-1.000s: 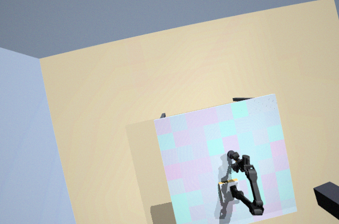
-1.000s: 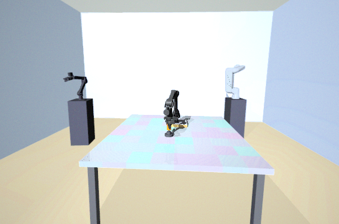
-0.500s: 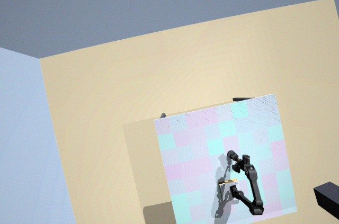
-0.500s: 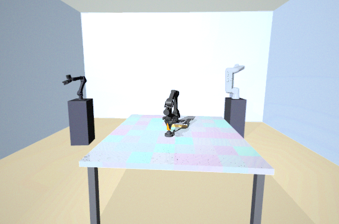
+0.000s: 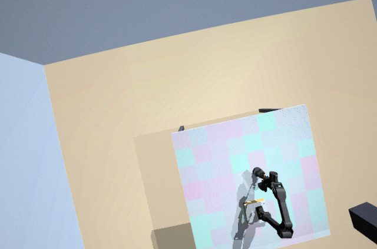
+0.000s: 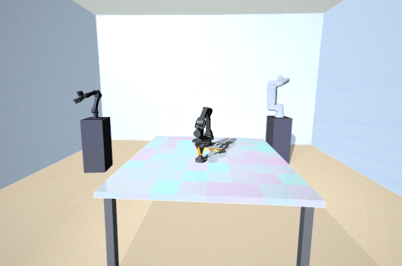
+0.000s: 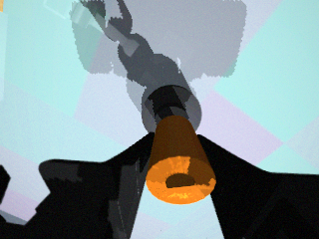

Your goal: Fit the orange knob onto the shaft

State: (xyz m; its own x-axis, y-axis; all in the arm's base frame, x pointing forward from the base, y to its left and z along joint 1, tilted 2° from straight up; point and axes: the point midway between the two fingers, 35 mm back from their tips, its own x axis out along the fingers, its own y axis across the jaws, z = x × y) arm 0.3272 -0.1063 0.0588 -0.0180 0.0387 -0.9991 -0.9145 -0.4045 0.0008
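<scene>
Now: the orange knob 2 cm above my gripper tip. Round my gripper tip: round pedestal: 4 cm below.
</scene>
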